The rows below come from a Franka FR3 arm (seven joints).
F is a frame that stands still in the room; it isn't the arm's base.
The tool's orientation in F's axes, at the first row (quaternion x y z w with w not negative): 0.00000, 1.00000, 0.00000, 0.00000
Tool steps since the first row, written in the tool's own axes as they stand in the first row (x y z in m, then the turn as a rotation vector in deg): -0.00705, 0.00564, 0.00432, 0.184, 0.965, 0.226; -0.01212, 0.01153, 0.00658, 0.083, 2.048, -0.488; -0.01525, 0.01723, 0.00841, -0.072, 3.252, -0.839; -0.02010, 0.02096, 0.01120, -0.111, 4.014, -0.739; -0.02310, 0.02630, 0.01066, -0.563, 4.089, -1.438; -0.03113, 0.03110, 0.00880, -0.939, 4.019, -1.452
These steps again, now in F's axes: 0.00705, 0.00564, -0.00432, -0.184, 0.965, -0.226; 0.01212, 0.01153, -0.00658, -0.083, 2.048, 0.488; 0.01525, 0.01723, -0.00841, 0.072, 3.252, 0.839; 0.02010, 0.02096, -0.01120, 0.111, 4.014, 0.739; 0.02310, 0.02630, -0.01066, 0.563, 4.089, 1.438; 0.03113, 0.03110, -0.00880, 0.939, 4.019, 1.452
